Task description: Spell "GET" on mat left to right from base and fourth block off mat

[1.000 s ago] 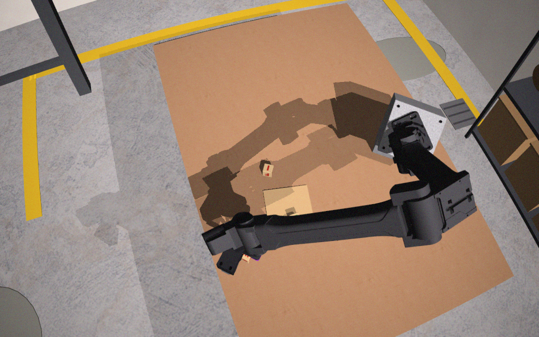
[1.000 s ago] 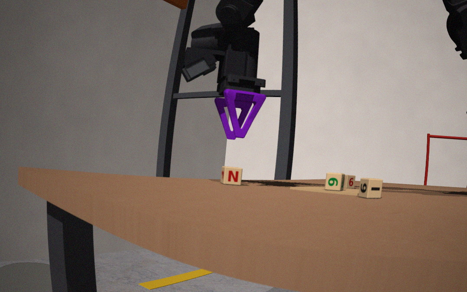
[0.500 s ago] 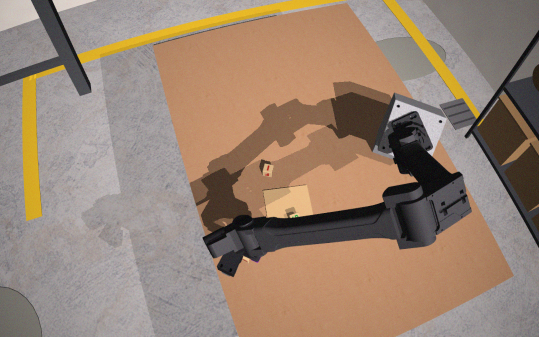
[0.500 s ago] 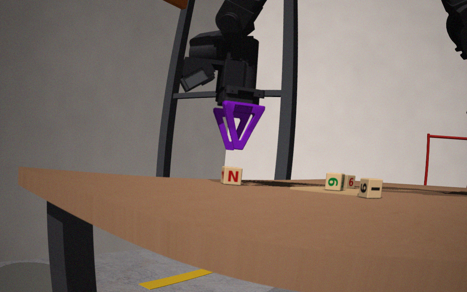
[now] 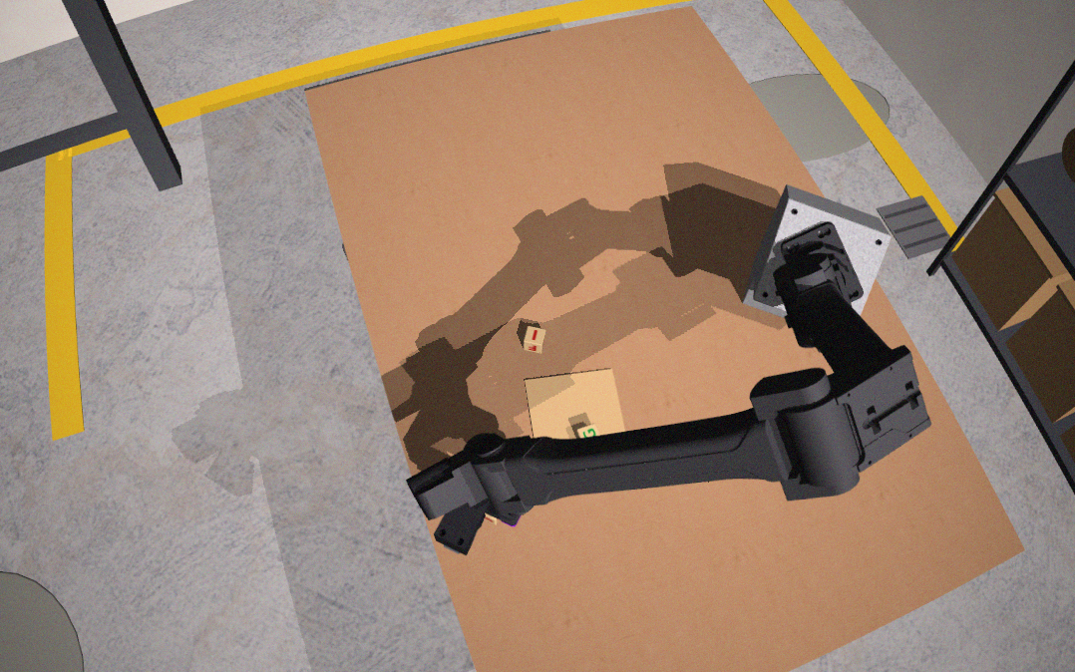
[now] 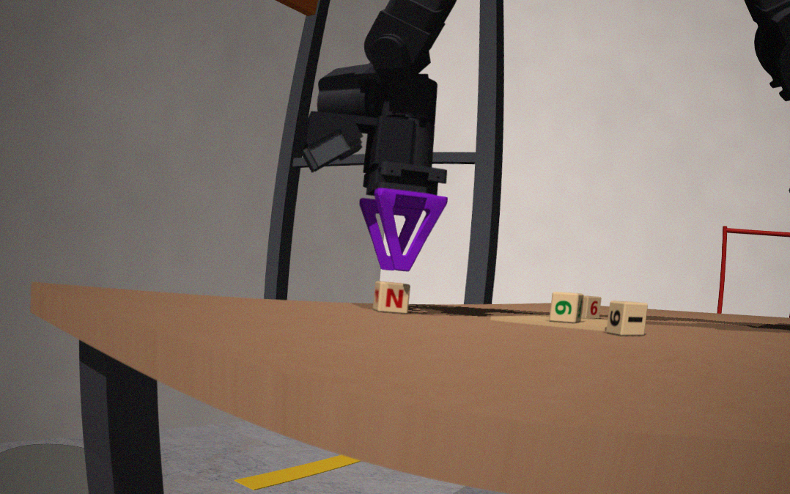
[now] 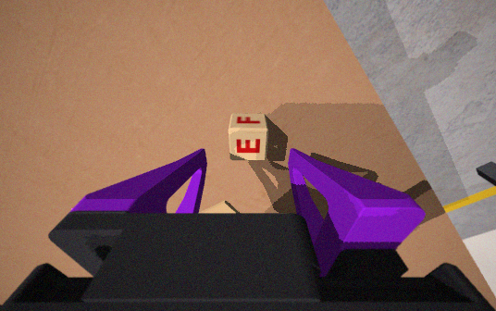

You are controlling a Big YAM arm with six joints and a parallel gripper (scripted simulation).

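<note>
Now: the E block 40 mm below my hand. Also, from my hand: G block (160 mm behind, 80 mm to the right, 30 mm below); then square mat (150 mm behind, 130 mm to the right, 50 mm below).
</note>
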